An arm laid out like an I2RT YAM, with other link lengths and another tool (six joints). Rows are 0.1 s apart.
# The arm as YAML. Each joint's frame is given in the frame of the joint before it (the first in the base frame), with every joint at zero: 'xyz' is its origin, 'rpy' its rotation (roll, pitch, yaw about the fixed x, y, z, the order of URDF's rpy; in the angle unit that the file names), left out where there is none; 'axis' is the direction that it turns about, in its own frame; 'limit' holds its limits. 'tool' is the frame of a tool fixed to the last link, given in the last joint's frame.
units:
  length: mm
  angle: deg
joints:
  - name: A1
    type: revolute
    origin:
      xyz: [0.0, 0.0, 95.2]
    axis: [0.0, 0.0, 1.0]
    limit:
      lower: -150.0
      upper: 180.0
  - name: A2
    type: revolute
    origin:
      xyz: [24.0, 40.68, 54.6]
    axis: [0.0, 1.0, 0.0]
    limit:
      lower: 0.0
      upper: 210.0
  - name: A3
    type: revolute
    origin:
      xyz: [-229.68, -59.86, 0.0]
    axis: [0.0, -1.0, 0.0]
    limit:
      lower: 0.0
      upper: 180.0
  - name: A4
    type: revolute
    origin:
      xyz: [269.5, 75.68, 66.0]
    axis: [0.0, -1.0, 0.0]
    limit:
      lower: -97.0
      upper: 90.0
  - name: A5
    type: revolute
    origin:
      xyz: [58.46, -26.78, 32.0]
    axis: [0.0, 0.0, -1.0]
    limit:
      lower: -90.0
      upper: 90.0
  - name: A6
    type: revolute
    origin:
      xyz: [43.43, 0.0, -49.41]
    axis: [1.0, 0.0, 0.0]
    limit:
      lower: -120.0
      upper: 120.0
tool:
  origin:
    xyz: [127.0, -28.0, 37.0]
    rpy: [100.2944, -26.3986, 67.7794]
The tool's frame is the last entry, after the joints.
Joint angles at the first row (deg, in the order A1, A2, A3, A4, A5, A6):
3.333 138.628 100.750 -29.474 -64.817 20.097
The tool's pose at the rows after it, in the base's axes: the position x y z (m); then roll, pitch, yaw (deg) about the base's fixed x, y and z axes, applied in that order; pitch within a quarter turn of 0, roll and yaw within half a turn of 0:
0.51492, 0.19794, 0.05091, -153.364, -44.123, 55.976
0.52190, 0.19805, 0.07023, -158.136, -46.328, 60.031
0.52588, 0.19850, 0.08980, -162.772, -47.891, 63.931
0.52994, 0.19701, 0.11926, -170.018, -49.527, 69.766
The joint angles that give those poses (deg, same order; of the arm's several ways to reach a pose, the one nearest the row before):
3.027 138.167 101.534 -29.517 -66.281 17.824
2.918 136.792 102.477 -29.539 -66.499 15.946
2.918 134.889 102.758 -29.537 -66.478 14.503
2.744 131.698 102.760 -29.540 -66.215 12.514

